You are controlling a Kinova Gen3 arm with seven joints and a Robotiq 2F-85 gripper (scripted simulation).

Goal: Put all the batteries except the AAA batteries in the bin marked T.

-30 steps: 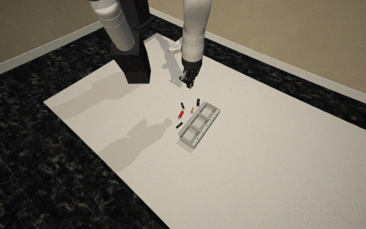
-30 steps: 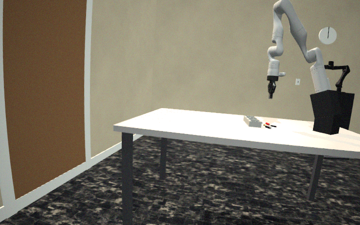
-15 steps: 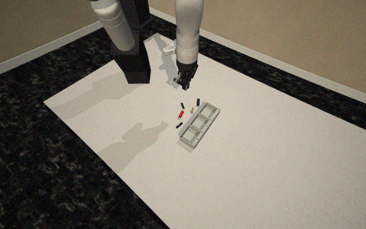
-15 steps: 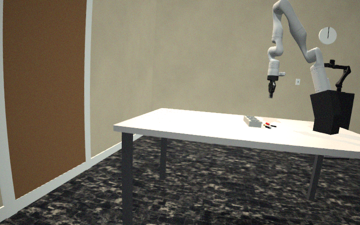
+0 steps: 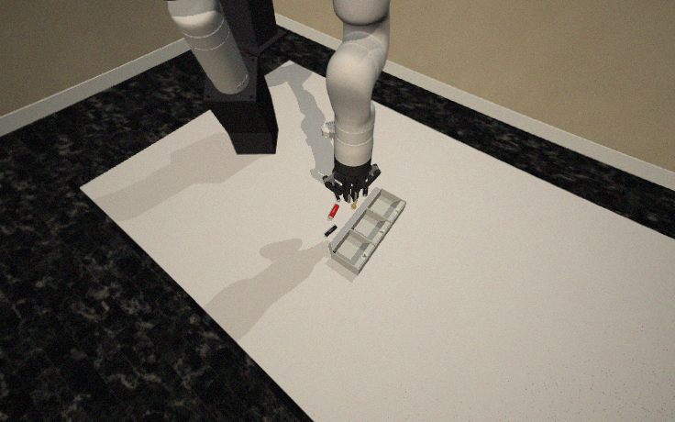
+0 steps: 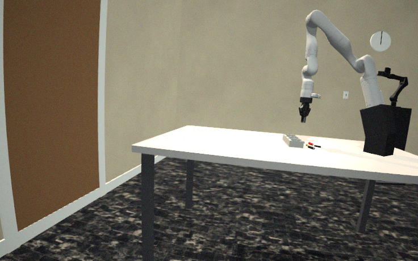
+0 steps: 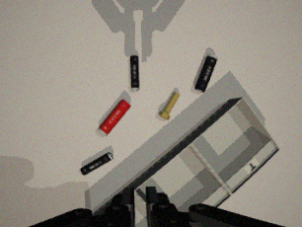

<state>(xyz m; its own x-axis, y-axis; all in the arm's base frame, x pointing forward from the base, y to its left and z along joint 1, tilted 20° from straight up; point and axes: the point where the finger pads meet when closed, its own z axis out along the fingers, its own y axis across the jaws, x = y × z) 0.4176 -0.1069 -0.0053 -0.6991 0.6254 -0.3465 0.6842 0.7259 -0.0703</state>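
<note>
My gripper is now 140 mm above the tray, 60 mm short of it and 20 mm to the right of it. Also, from my hand: yellow piece: 150 mm below, 80 mm to the left, 20 mm behind; then black battery: 150 mm below, 40 mm to the right, 30 mm behind; then red battery: 150 mm below, 60 mm behind, 20 mm to the left.
</note>
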